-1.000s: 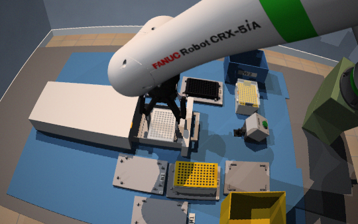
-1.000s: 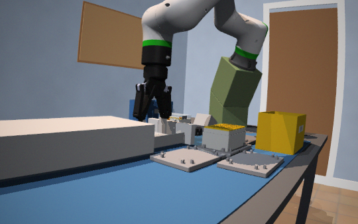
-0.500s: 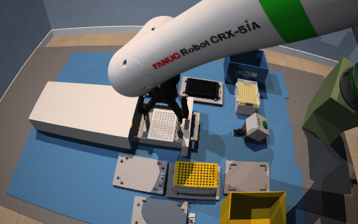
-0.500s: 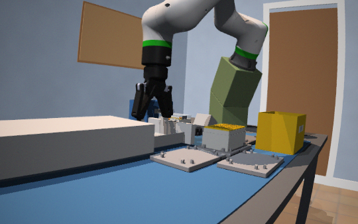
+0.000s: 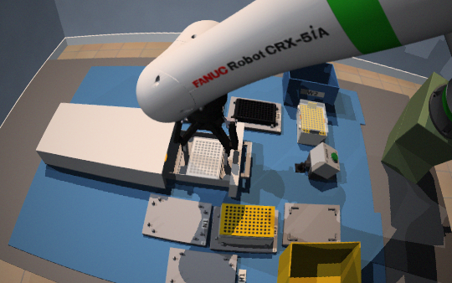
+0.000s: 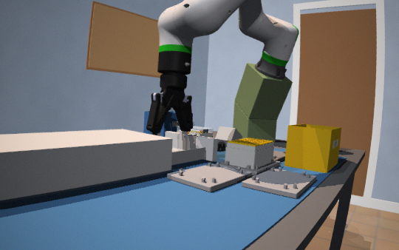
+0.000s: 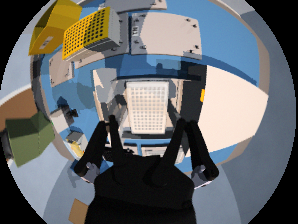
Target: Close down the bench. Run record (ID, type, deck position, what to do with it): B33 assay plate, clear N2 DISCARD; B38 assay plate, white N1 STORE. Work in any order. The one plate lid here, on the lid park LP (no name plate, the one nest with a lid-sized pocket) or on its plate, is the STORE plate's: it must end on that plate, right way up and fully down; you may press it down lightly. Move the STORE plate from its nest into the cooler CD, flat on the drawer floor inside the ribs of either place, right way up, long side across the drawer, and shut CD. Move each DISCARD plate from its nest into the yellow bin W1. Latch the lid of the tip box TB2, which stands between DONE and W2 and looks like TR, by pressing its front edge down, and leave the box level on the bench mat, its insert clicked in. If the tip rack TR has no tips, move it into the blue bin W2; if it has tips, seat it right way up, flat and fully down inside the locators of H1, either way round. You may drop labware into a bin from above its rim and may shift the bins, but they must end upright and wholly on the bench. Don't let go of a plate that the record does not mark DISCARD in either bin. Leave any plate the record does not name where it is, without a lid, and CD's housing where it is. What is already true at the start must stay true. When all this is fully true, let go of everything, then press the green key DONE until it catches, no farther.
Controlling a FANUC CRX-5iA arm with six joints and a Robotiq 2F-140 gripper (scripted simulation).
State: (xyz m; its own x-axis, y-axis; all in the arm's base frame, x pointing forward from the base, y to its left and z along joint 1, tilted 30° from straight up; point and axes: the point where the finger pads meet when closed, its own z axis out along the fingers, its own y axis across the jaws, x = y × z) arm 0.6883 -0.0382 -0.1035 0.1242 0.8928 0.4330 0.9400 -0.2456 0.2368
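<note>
The cooler drawer lies 4 cm ahead of my hand and 2 cm below it. Round my hand: cooler CD (17 cm ahead, 2 cm to the right, 1 cm below); clear plate (20 cm to the right, 3 cm ahead, 2 cm below); tip rack TR (20 cm to the left, 10 cm behind, 1 cm above).
</note>
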